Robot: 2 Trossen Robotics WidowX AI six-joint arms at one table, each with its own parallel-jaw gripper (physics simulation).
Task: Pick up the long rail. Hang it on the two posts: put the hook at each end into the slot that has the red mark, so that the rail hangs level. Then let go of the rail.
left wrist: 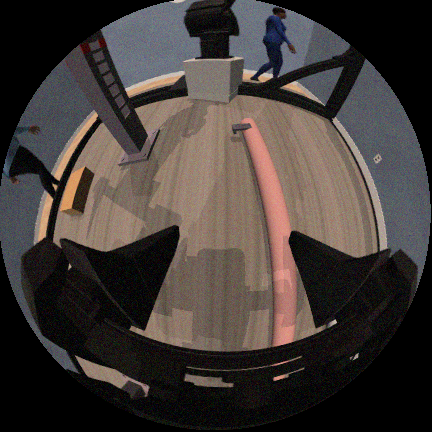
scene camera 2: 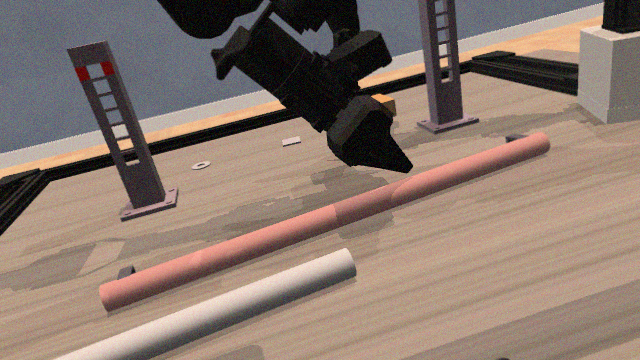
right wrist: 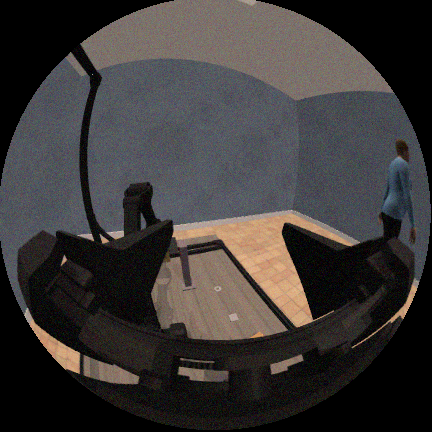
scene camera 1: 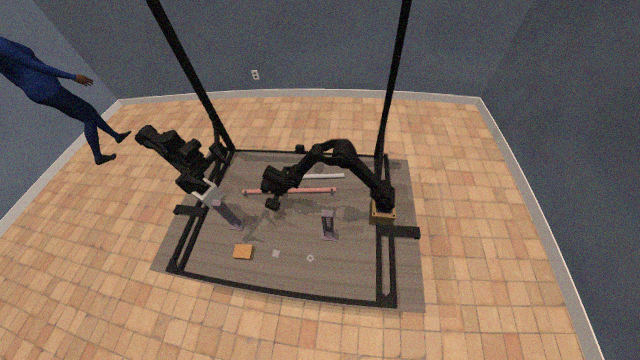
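Seen in the pictures: left gripper, between the fingertips: (left wrist: 236,234) (scene camera 2: 394,156) (scene camera 1: 270,196); right gripper, between the fingertips: (right wrist: 229,227) (scene camera 1: 219,175); left arm's base, origin of its link: (scene camera 1: 383,206); right arm's base, origin of its link: (left wrist: 214,57).
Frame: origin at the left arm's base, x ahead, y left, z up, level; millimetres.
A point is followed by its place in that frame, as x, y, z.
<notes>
The long pink rail (scene camera 1: 310,190) @(343, -85, -72) (scene camera 2: 270,241) @(373, -100, -77) (left wrist: 267,185) @(582, -50, -71) lies on the table, a small dark hook near each end. Two upright grey-purple posts with ladder-like slots stand apart: one post (scene camera 1: 227,214) @(647, 147, 45) (scene camera 2: 444,105) @(659, 122, -61) (left wrist: 107,107) @(646, 127, 3) and the other post (scene camera 1: 328,235) (scene camera 2: 142,185) @(225, 106, -58) (right wrist: 185,267) @(243, 120, 25). Red marks (scene camera 2: 81,74) @(208, 105, 92) (left wrist: 102,42) sit at the top slot. My left gripper (left wrist: 236,234) @(532, -18, -59) (scene camera 2: 407,167) @(532, -18, -59) is open and empty, low above the rail's middle; the rail passes under it, nearer the right-hand finger in the left wrist view. My right gripper (right wrist: 229,227) @(537, 138, 331) is open and empty, high up, away from the rail.
A white tube (scene camera 1: 325,175) @(282, -182, -70) (scene camera 2: 225,305) @(332, -187, -72) lies beside the rail, on the side away from the posts. An orange block (scene camera 1: 243,251) @(574, 262, -64) (scene camera 2: 385,103) @(606, 234, -67) (left wrist: 77,192) @(573, 230, -70), a flat white square (scene camera 1: 275,253) @(440, 240, -91) (scene camera 2: 291,141) @(438, 235, -91) (right wrist: 233,317) @(441, 241, -91) and a small ring lie beyond the posts. A black frame (scene camera 1: 280,291) @(376, 388, -75) edges the table.
</notes>
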